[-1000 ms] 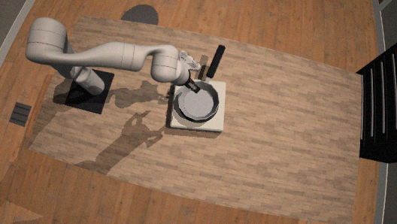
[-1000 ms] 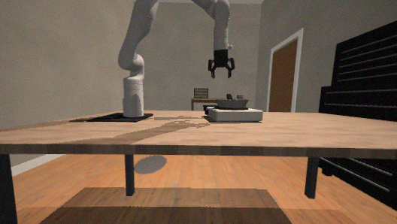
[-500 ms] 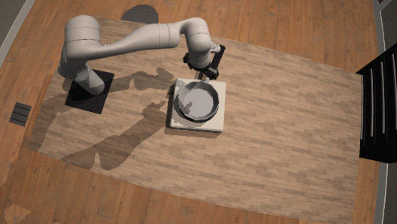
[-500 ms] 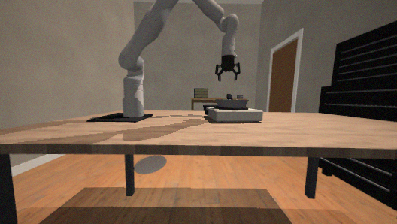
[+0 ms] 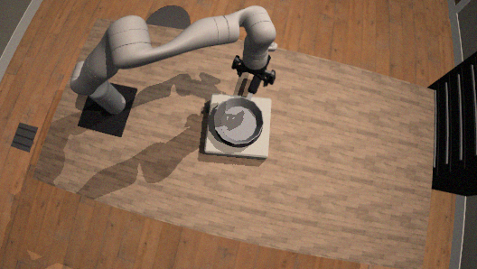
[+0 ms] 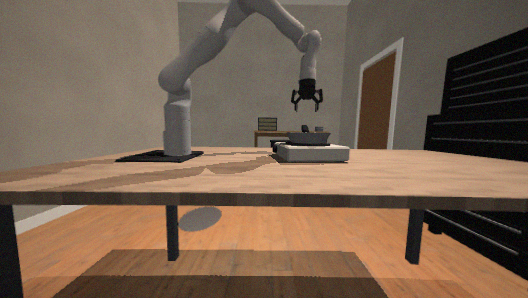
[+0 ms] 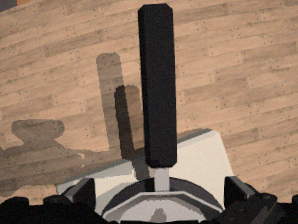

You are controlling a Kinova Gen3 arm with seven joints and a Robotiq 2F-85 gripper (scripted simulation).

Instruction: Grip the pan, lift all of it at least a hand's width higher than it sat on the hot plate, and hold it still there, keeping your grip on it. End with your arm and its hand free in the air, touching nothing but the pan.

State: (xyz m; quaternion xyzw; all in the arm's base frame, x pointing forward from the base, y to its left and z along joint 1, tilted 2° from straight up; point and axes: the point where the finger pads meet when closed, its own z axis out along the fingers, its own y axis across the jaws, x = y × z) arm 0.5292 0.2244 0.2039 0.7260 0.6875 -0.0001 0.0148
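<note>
The pan lies 6 cm to the right of my hand and 12 cm below it. From my hand the other things lie so: hot plate 2 cm behind, 13 cm to the right, 18 cm below.
</note>
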